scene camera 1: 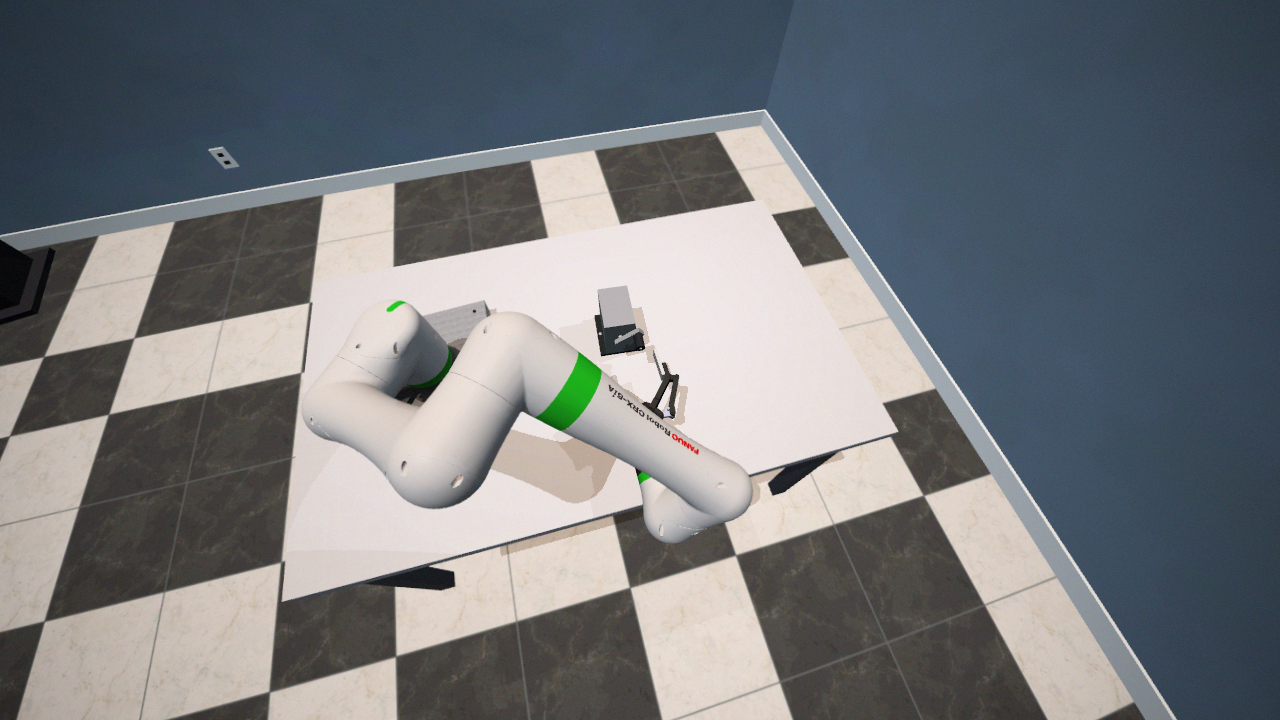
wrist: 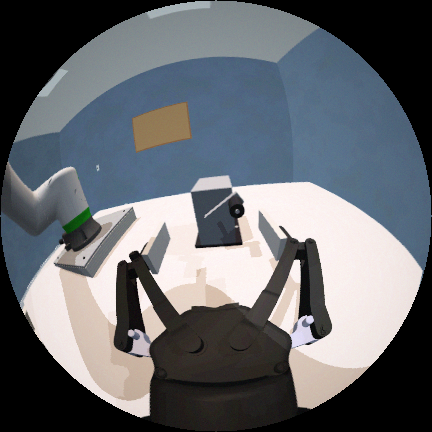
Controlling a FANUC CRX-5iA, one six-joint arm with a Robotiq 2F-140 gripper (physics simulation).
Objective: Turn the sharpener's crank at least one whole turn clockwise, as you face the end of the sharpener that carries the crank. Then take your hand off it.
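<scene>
The sharpener stands upright on the table, a dark box with a light grey top and a black base. Its crank is on the end facing my gripper. The crank's light arm slants up to the right in the wrist view, with a round black knob at its upper right. My gripper is open and empty, in front of the crank end and apart from it. In the wrist view the sharpener shows between the two finger pads. In the scene view my arm hides one finger.
The arm's grey base plate lies on the white table, left of the sharpener. My forearm crosses over the front part of the table. Blue walls stand behind and to the right.
</scene>
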